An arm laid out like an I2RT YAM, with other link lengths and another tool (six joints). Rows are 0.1 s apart.
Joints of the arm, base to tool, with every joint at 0 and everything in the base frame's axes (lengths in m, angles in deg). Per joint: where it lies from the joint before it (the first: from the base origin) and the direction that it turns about. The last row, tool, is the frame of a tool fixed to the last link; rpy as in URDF.
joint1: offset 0 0 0.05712 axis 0 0 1
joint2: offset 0.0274 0.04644 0.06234 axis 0 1 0
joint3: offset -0.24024 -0.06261 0 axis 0 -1 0
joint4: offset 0.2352 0.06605 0.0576 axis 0 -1 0
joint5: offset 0.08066 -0.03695 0.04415 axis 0 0 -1
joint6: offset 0.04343 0 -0.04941 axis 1 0 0
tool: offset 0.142 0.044 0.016 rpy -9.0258 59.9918 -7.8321
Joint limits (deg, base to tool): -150..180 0..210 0..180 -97..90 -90..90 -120..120
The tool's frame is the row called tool.
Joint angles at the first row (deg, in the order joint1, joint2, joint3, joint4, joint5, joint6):
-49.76, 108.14, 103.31, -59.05, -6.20, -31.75
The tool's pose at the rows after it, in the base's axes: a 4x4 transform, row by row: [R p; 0 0 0 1], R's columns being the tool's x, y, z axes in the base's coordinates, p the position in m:
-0.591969 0.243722 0.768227 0.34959; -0.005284 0.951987 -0.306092 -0.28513; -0.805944 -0.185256 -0.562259 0.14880; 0 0 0 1
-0.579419 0.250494 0.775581 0.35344; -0.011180 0.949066 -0.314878 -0.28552; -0.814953 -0.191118 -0.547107 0.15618; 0 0 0 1
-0.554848 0.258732 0.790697 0.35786; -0.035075 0.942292 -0.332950 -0.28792; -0.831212 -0.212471 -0.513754 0.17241; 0 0 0 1
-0.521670 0.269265 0.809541 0.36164; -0.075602 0.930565 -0.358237 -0.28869; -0.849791 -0.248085 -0.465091 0.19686; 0 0 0 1
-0.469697 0.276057 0.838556 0.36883; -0.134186 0.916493 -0.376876 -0.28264; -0.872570 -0.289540 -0.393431 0.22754; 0 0 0 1
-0.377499 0.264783 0.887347 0.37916; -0.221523 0.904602 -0.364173 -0.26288; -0.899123 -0.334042 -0.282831 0.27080; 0 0 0 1
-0.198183 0.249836 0.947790 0.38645; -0.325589 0.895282 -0.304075 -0.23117; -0.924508 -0.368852 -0.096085 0.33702; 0 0 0 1
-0.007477 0.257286 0.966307 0.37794; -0.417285 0.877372 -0.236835 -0.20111; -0.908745 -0.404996 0.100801 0.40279; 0 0 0 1
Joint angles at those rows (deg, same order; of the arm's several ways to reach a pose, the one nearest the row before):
-49.23, 107.87, 103.48, -58.85, -6.20, -31.31
-48.90, 107.66, 104.42, -58.92, -6.20, -30.68
-48.66, 106.83, 106.04, -58.87, -6.13, -30.28
-48.21, 104.97, 107.72, -58.76, -5.69, -29.91
-46.89, 101.93, 108.47, -57.56, -5.32, -29.26
-44.53, 97.08, 108.42, -55.37, -6.07, -28.86
-42.61, 90.35, 108.38, -51.42, -10.24, -28.21
-42.28, 82.94, 106.94, -46.04, -14.90, -27.20

